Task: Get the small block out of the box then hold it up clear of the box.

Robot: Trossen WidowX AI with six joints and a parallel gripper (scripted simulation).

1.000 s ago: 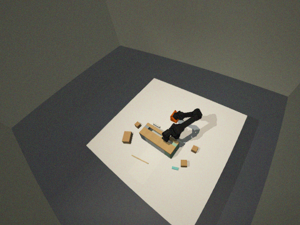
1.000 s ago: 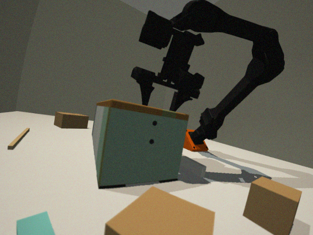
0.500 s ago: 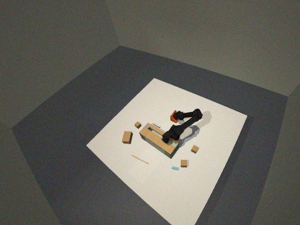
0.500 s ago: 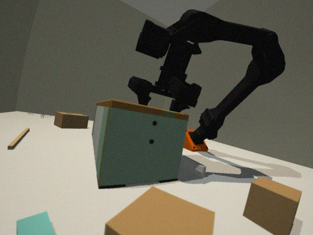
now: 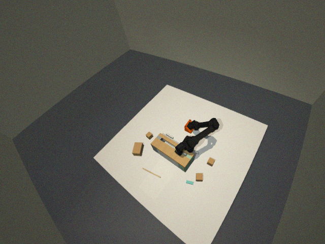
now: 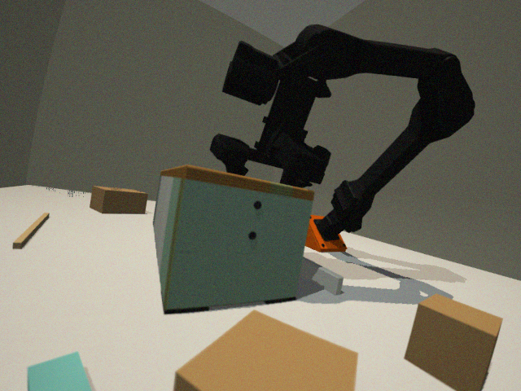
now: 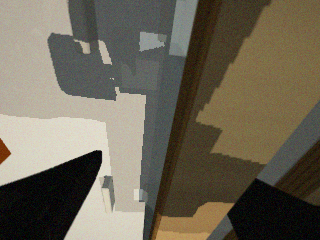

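My gripper tip is now 4 cm to the left of the tan block and 4 cm short of it. Round my gripper tip: thin wooden stick (32 cm ahead, 14 cm to the right, 9 cm below); then teal tile (22 cm ahead, 20 cm to the left, 8 cm below); then long box (6 cm to the right, 3 cm below, 3 cm ahead).
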